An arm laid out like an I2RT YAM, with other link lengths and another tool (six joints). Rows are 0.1 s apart.
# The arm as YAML. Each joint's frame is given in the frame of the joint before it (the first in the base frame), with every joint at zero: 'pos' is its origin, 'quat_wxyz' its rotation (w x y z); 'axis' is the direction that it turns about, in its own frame. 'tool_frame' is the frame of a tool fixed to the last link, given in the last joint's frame.
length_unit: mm
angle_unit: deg
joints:
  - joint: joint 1
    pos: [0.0, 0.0, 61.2]
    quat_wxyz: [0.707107, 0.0, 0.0, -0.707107]
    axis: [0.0, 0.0, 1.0]
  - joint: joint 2
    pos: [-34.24, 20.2, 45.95]
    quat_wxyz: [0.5, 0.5, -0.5, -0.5]
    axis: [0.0, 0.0, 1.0]
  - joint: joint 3
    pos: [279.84, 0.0, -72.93]
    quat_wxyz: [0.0, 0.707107, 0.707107, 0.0]
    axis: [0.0, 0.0, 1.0]
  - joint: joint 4
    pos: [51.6, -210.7, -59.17]
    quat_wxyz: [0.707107, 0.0, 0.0, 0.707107]
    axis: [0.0, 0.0, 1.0]
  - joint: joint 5
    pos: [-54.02, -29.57, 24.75]
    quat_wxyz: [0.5, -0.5, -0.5, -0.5]
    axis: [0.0, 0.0, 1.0]
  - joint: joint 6
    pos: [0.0, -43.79, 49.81]
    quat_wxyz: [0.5, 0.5, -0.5, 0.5]
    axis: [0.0, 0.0, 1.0]
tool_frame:
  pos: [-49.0, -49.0, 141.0]
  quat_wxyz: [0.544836, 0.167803, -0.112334, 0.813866]
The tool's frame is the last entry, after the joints.
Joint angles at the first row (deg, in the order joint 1, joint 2, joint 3, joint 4, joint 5, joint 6):
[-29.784 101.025 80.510 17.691 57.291 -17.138]
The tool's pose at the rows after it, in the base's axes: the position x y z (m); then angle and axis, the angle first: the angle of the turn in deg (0 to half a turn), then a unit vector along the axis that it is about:
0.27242, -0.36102, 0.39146, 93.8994, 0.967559, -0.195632, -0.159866
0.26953, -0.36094, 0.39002, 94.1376, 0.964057, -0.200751, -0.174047
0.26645, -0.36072, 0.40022, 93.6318, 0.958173, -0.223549, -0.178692
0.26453, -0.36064, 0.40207, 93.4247, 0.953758, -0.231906, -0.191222
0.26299, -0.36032, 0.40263, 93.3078, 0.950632, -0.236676, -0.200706
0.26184, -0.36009, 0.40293, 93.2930, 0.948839, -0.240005, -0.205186
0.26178, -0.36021, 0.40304, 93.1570, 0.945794, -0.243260, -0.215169
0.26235, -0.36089, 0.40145, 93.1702, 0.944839, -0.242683, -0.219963
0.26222, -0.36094, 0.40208, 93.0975, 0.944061, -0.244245, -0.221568
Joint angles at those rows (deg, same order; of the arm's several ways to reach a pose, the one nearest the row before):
[-29.795 101.030 80.505 17.763 58.020 -17.554]
[-29.795 101.195 80.501 17.513 59.221 -17.696]
[-29.783 101.614 82.509 17.839 60.843 -18.468]
[-29.795 101.962 82.881 18.573 62.064 -19.463]
[-29.795 102.126 82.881 19.218 62.905 -20.218]
[-29.801 102.180 82.879 19.490 63.369 -20.500]
[-29.772 102.597 83.056 20.255 64.168 -21.418]
[-29.805 102.903 83.004 20.588 64.392 -21.715]
[-29.816 102.986 83.113 20.828 64.556 -21.978]

